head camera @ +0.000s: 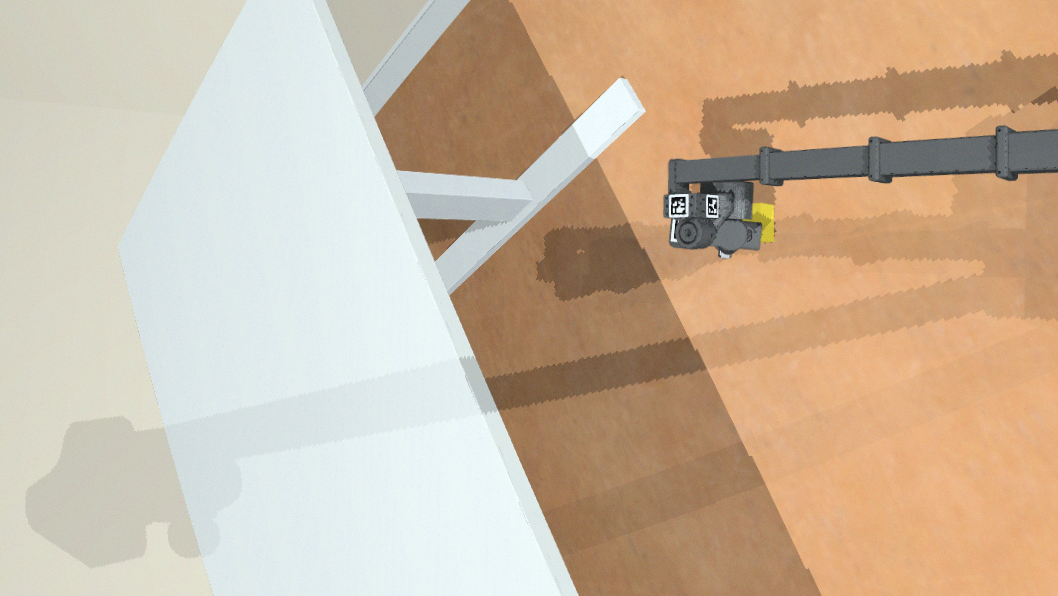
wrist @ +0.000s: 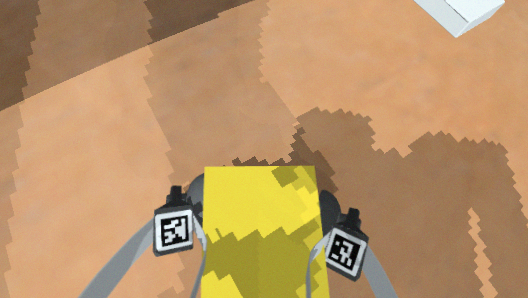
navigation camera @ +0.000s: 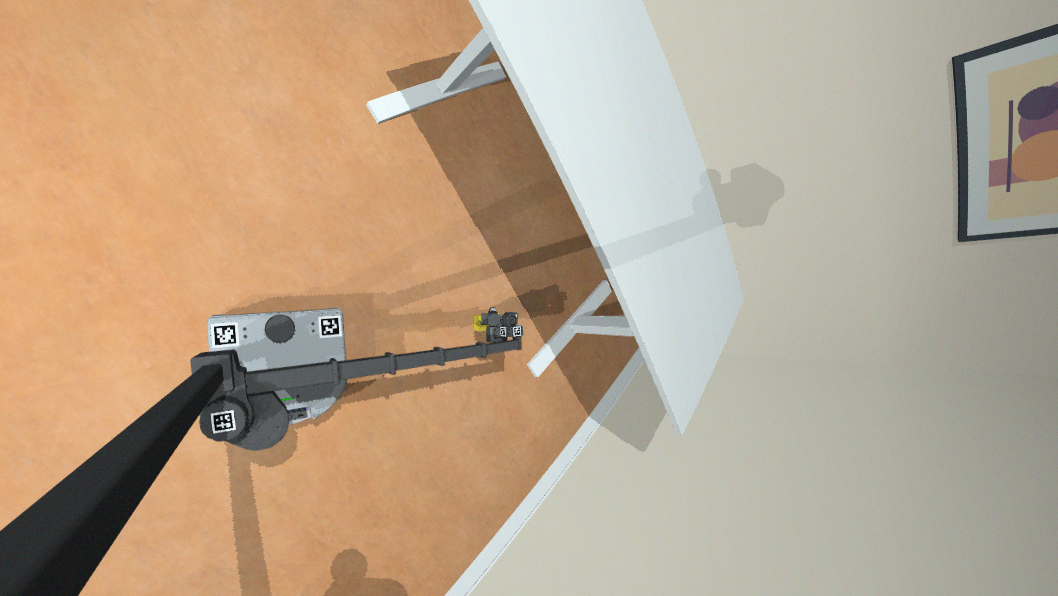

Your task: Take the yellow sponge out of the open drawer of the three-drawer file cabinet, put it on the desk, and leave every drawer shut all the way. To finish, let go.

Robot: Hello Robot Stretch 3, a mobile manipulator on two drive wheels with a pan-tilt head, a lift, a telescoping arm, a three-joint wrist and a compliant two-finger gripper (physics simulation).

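Note:
The yellow sponge (head camera: 765,223) (navigation camera: 479,323) (wrist: 260,200) shows in all three views. My gripper (head camera: 737,235) (navigation camera: 489,319) (wrist: 266,202) is shut on it, with one fingertip against each long side in the wrist view. The sponge is over the floor, to the right of the desk in the head view; whether it touches the floor I cannot tell. The wrist hides part of it in the head view. The white desk (head camera: 296,296) (navigation camera: 629,133) stands apart from the gripper. The file cabinet and its drawers do not show in these views.
A slanted white desk leg (head camera: 603,122) (navigation camera: 547,359) (wrist: 462,17) reaches out near the gripper. My telescoping arm (head camera: 821,159) (navigation camera: 418,360) extends from the base (navigation camera: 259,355). A framed picture (navigation camera: 961,148) hangs on the wall (navigation camera: 851,333) behind the desk.

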